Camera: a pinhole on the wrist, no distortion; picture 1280 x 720 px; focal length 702.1 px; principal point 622.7 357.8 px. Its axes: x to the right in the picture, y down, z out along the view. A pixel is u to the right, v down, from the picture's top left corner.
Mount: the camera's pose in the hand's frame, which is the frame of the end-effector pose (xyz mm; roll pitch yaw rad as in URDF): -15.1 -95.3 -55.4 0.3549 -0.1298 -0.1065
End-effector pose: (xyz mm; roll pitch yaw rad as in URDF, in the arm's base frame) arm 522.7 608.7 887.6 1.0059 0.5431 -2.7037
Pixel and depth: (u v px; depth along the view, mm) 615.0 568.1 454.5
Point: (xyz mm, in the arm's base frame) 356.2 986.3 1035.0
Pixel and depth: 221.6 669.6 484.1
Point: 536.6 1034.2 1249.5
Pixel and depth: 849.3 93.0 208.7
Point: 479.9 846.0 757.8
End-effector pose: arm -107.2 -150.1 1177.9 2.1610 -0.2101 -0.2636
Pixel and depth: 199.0 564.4 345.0
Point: -360.9 -263.3 897.4
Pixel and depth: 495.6 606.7 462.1
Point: -276.4 -415.8 845.3
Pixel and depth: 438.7 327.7 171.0
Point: -150.8 -131.4 982.6
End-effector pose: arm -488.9 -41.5 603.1 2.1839 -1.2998 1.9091
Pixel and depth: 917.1 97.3 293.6
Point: -626.3 298.0 557.5
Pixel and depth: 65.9 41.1 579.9
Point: -631.6 346.7 -107.9
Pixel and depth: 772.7 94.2 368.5
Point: -628.1 352.7 483.7
